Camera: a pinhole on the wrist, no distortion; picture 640 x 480 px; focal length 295.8 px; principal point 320.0 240.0 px. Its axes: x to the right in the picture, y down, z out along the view. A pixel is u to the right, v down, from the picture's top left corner.
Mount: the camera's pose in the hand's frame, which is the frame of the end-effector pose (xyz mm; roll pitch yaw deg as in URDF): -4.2 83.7 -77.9 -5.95 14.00 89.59
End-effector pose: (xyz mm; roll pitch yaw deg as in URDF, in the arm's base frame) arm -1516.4 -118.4 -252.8 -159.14 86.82 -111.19
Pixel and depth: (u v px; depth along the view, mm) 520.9 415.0 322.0
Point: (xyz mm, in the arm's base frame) -1679.2 260.2 -43.8
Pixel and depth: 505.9 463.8 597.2
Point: -1697.4 567.3 228.0
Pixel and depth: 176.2 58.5 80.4
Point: -1556.8 -65.6 -291.2
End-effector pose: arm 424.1 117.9 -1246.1 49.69 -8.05 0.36
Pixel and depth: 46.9 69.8 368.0
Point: 573.3 -270.7 -1094.7
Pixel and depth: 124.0 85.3 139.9
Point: 466.6 70.6 -1161.1
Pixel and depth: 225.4 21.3 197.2
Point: 522.9 57.0 -1083.2
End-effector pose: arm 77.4 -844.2 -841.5 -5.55 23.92 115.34
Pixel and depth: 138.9 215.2 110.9
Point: 28.4 -855.4 -800.4
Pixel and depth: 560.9 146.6 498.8
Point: -577.6 -931.4 -644.9
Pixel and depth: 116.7 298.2 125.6
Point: 51.5 -872.9 -770.9
